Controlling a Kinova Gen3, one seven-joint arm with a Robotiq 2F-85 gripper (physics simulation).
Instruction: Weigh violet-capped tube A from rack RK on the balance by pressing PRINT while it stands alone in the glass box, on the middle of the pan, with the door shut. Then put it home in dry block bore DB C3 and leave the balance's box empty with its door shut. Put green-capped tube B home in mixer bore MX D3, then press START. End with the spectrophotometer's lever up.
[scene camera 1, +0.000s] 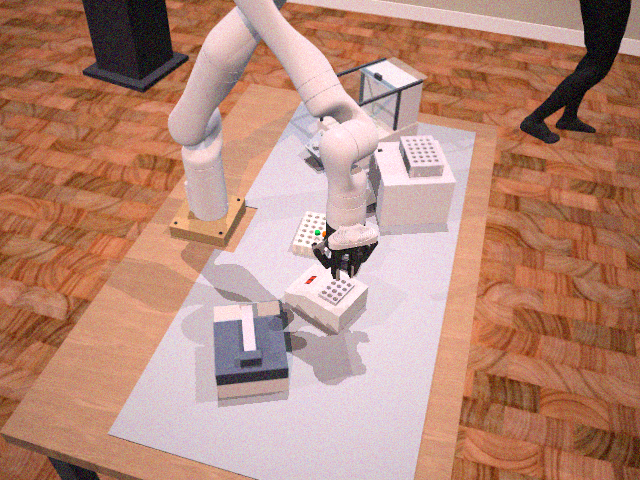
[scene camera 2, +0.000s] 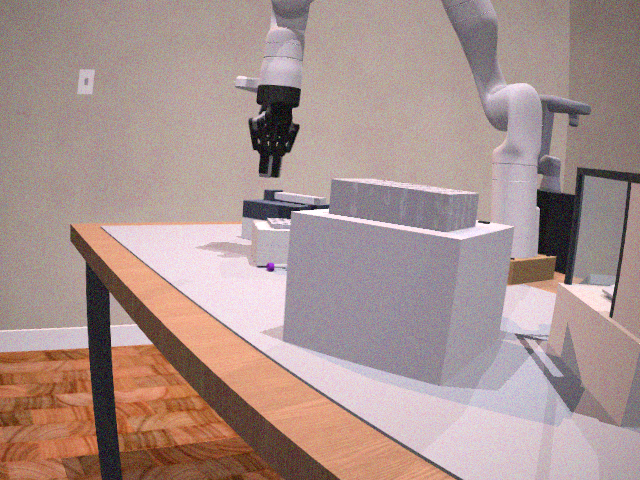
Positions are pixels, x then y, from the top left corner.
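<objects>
Scene camera 2 does not show a white rack, which is hidden by a mixer, while the white rack does show in scene camera 1 (312, 221). A dry block appears in scene camera 1 and in scene camera 2; on the dry block, (scene camera 1: 332, 303) is the same spot as (scene camera 2: 273, 218). The gripper, too, appears in scene camera 1 and in scene camera 2; on the gripper, (scene camera 1: 334, 261) is the same spot as (scene camera 2: 276, 142).
</objects>
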